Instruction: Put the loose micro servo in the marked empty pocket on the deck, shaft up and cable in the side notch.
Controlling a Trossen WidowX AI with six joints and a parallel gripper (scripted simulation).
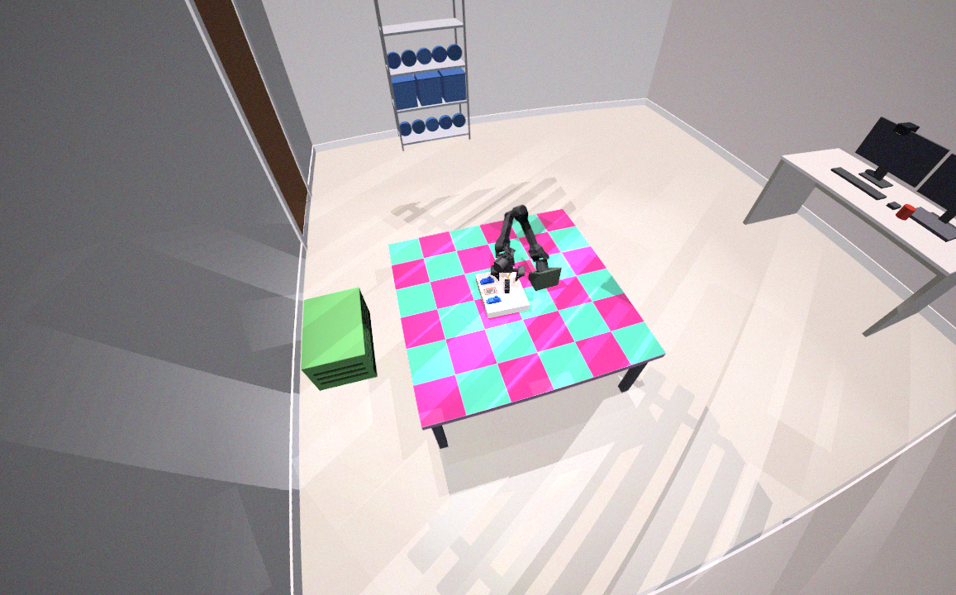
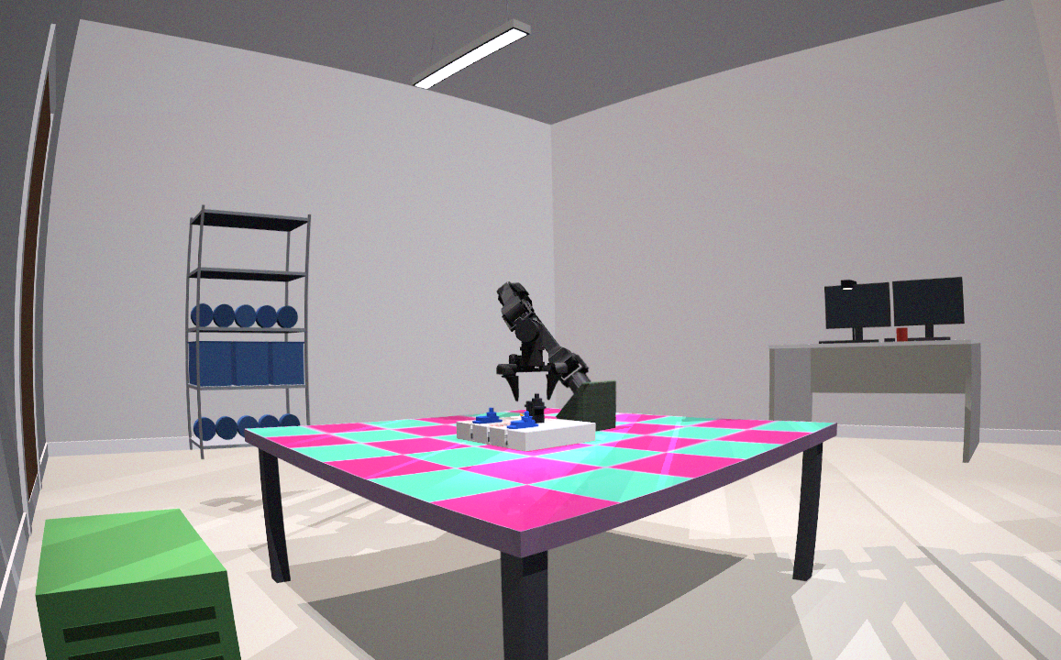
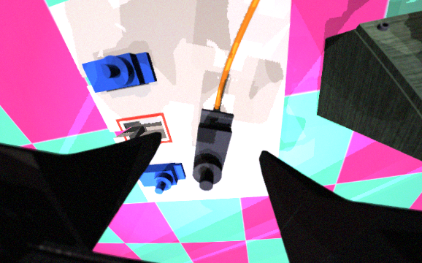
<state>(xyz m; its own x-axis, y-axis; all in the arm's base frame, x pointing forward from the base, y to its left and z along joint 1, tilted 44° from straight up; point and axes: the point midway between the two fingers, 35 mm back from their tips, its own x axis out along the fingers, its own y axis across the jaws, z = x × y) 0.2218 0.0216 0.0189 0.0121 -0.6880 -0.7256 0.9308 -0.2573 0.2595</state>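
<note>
Right now my gripper tip is 8 cm above the white deck and 1 cm past it.
</note>
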